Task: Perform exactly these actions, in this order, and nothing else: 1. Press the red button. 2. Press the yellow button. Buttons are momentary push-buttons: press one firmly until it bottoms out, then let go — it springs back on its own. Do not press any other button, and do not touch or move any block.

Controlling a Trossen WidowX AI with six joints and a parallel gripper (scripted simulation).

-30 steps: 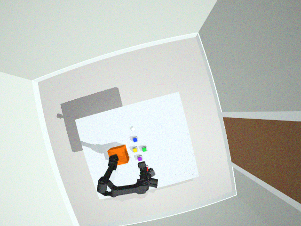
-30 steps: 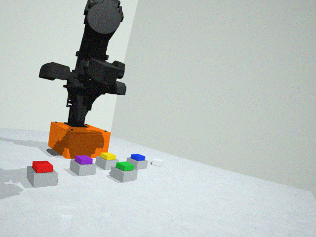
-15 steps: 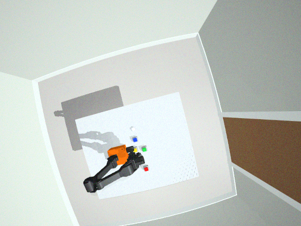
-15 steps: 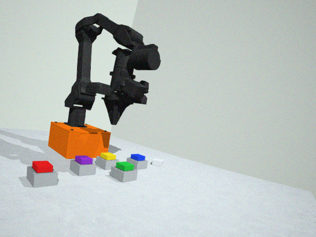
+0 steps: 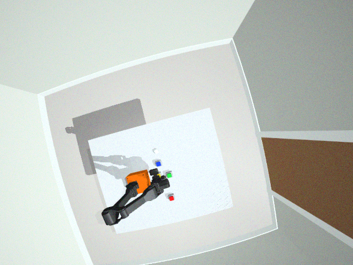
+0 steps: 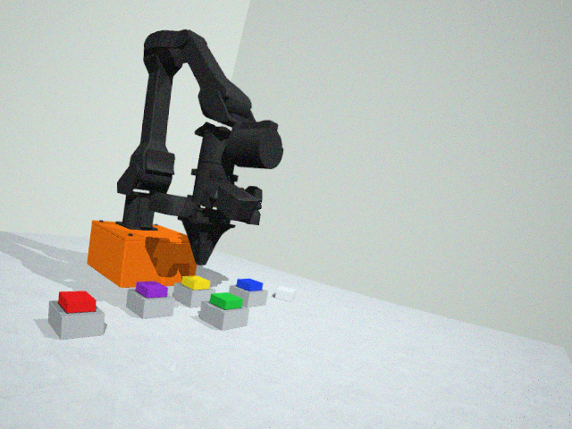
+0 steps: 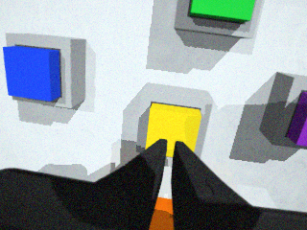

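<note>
The yellow button lies 3 cm below my gripper tip. Also, from my gripper tip: green button 8 cm ahead, 3 cm below, 2 cm to the right; then purple button 10 cm to the right, 3 cm below, 1 cm ahead; then blue button 10 cm to the left, 3 cm below, 3 cm ahead.
</note>
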